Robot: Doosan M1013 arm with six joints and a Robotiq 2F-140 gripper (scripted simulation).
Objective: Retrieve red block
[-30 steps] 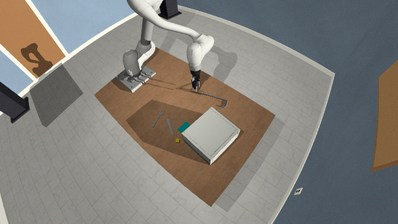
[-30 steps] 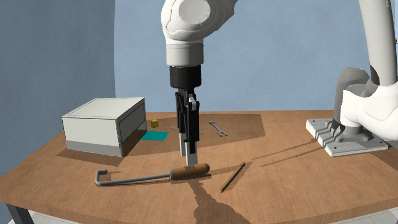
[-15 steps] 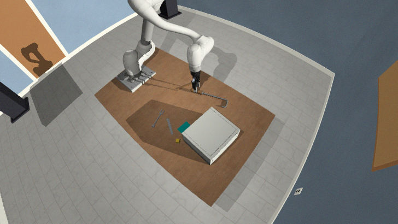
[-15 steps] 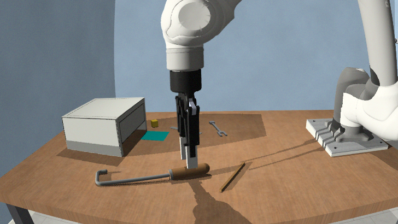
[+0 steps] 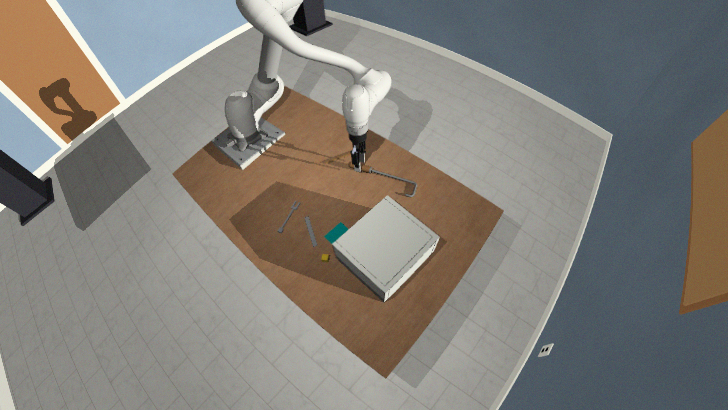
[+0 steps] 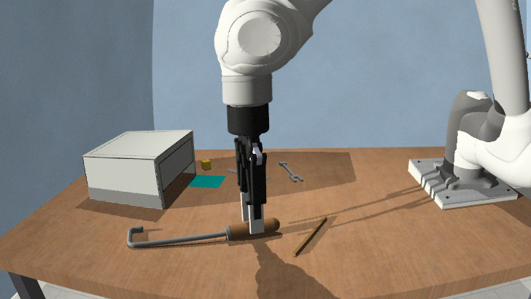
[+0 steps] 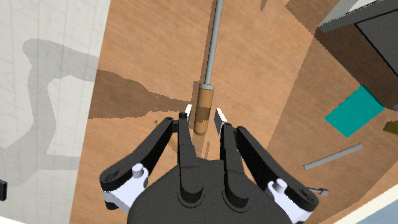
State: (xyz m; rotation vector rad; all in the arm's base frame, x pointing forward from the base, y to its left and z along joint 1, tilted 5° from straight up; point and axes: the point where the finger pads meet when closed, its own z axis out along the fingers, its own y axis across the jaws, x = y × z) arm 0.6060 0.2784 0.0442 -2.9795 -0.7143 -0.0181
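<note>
Now: the thin wooden stick 12 cm behind my hand, 5 cm below it and 1 cm to the right of it. From my hand the other things lie so: flat grey bar: 38 cm to the right, 9 cm ahead, 5 cm below; rod tool: 12 cm ahead, 4 cm below, 2 cm to the left; teal square: 30 cm to the right, 20 cm ahead, 6 cm below.
</note>
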